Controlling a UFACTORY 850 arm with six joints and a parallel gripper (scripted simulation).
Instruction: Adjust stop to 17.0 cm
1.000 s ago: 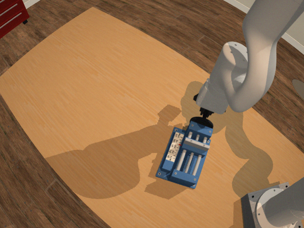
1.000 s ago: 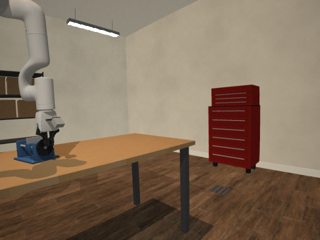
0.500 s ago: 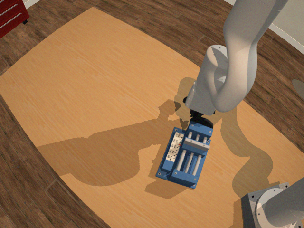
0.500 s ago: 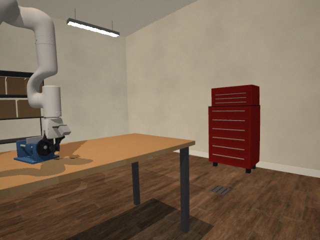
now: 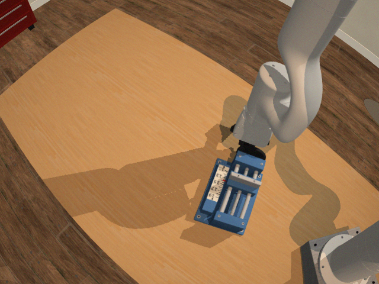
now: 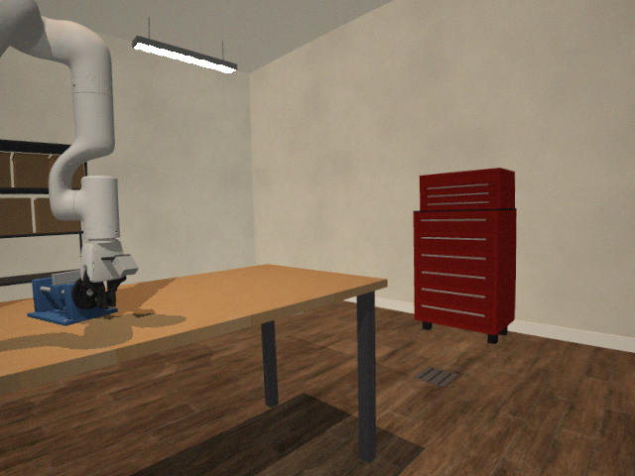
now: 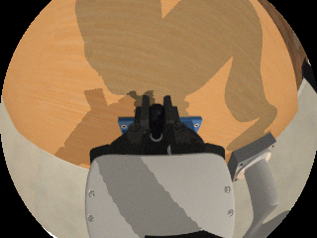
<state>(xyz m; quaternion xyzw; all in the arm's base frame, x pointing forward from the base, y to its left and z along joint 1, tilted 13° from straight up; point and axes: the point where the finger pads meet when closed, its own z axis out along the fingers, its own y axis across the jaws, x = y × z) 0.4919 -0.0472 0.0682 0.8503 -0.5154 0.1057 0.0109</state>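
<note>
Right now the grey stop bar is 110 mm to the left of my hand, 70 mm behind it and 40 mm above it. From my hand the other things lie so: black handwheel (20 mm to the left, 20 mm behind).
</note>
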